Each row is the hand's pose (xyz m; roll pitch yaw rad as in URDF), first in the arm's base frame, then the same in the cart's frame.
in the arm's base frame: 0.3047 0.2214 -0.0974 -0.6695 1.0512 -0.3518
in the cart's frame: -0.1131 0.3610 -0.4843 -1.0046 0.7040 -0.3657
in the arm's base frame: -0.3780 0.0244 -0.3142 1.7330 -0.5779 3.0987
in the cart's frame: -0.6565 -0.0688 -0.7521 2.0905 -0.3298 -3.0950
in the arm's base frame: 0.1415 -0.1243 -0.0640 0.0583 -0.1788 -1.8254
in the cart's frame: -0.2076 0.0076 -0.3685 0.3723 -0.4534 -1.6759
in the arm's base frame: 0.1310 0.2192 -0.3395 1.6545 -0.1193 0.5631
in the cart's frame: -0.2092 0.2433 -0.7406 1.2482 -0.0961 0.8562
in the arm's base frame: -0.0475 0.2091 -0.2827 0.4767 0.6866 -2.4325
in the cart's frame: -0.3908 0.2008 -0.7204 0.9502 0.5563 -1.9040
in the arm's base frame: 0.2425 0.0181 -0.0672 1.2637 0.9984 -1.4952
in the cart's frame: -0.1398 0.1655 -0.3998 1.4770 0.6200 -1.0890
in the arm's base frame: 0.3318 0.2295 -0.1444 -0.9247 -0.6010 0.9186
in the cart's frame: -0.0762 0.3628 -0.5249 -1.3324 -0.4076 1.3674
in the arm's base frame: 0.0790 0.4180 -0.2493 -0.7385 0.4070 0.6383
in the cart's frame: -0.3222 0.4371 -0.7355 -1.1803 0.4153 0.7081
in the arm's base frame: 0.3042 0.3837 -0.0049 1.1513 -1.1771 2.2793
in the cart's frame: -0.1711 0.5361 -0.4545 1.2502 -0.7760 2.4445
